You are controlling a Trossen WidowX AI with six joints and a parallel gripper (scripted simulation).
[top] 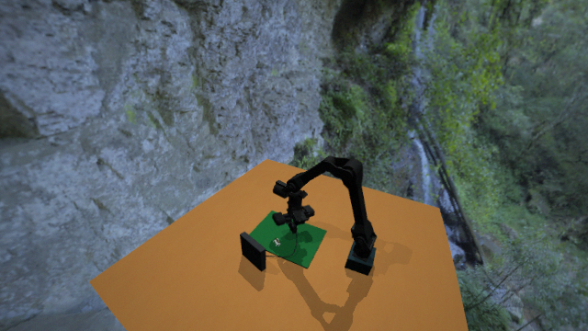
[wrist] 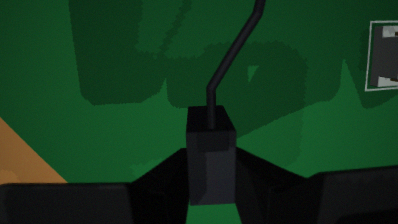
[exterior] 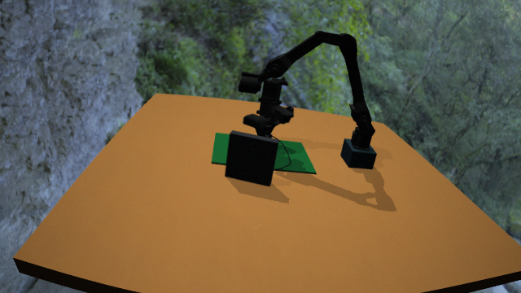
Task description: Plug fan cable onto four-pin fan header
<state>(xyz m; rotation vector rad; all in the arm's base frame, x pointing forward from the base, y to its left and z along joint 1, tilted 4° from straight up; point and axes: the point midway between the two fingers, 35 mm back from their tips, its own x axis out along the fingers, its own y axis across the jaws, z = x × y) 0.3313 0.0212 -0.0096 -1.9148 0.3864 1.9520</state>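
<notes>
The green board lies 4 cm to the left of my gripper tip and 3 cm below it. Also, from my gripper tip: white four-pin fan header (11 cm to the left, 2 cm below); then black plug (1 cm behind, 1 cm above); then black fan (23 cm to the left, 4 cm above, 1 cm ahead).
</notes>
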